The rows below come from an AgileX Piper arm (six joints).
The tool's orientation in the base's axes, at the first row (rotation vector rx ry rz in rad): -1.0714 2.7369 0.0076
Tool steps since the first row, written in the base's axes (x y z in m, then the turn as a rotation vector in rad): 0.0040 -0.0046 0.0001 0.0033 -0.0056 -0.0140; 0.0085 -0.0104 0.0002 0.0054 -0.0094 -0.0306; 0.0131 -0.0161 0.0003 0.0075 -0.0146 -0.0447; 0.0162 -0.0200 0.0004 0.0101 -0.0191 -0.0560; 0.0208 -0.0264 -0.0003 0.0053 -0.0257 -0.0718; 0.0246 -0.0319 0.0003 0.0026 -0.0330 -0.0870; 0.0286 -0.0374 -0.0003 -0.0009 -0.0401 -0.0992; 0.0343 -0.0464 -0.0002 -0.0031 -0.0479 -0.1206; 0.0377 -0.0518 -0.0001 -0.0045 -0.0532 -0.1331; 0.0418 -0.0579 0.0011 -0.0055 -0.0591 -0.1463; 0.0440 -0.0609 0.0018 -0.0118 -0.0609 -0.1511; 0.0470 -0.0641 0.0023 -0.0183 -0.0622 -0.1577; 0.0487 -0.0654 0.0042 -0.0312 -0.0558 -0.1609
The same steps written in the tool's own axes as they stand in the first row. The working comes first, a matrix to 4 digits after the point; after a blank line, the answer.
The tool's axes in the first row as the columns of a matrix, in the base's axes (used below as rounded here):
-0.7165 -0.6725 0.1854
-0.6714 0.7369 0.0781
-0.1891 -0.0685 -0.9796

0.0002 -0.0061 0.0003 0.0040 -0.0054 0.0139; 0.0009 -0.0134 0.0006 0.0082 -0.0085 0.0302; 0.0014 -0.0207 0.0009 0.0129 -0.0127 0.0440; 0.0017 -0.0257 0.0010 0.0162 -0.0170 0.0552; 0.0029 -0.0334 0.0021 0.0270 -0.0176 0.0693; 0.0037 -0.0401 0.0018 0.0367 -0.0201 0.0831; 0.0047 -0.0468 0.0027 0.0463 -0.0221 0.0939; 0.0066 -0.0572 0.0029 0.0572 -0.0250 0.1138; 0.0078 -0.0635 0.0030 0.0641 -0.0271 0.1254; 0.0087 -0.0709 0.0022 0.0713 -0.0298 0.1377; 0.0090 -0.0746 0.0016 0.0779 -0.0266 0.1411; 0.0089 -0.0790 0.0015 0.0847 -0.0227 0.1462; 0.0082 -0.0812 -0.0002 0.0902 -0.0091 0.1475
